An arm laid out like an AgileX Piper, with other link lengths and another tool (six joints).
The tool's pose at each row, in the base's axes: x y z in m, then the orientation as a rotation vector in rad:
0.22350 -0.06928 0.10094 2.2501 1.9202 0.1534
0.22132 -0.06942 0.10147 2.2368 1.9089 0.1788
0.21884 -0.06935 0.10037 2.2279 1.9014 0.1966
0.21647 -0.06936 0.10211 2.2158 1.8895 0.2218
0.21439 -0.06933 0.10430 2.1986 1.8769 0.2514
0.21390 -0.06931 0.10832 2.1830 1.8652 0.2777
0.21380 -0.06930 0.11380 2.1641 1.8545 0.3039
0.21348 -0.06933 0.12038 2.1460 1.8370 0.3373
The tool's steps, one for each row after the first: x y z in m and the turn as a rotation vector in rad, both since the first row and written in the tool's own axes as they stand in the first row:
-0.00051 -0.00198 -0.00093 -0.0237 0.0030 0.0007
-0.00080 -0.00461 -0.00034 -0.0398 0.0057 0.0013
-0.00125 -0.00655 -0.00250 -0.0629 0.0093 0.0029
-0.00164 -0.00813 -0.00505 -0.0910 0.0132 0.0027
-0.00185 -0.00779 -0.00908 -0.1164 0.0166 0.0027
-0.00207 -0.00678 -0.01446 -0.1433 0.0194 0.0006
-0.00240 -0.00576 -0.02096 -0.1756 0.0242 0.0028

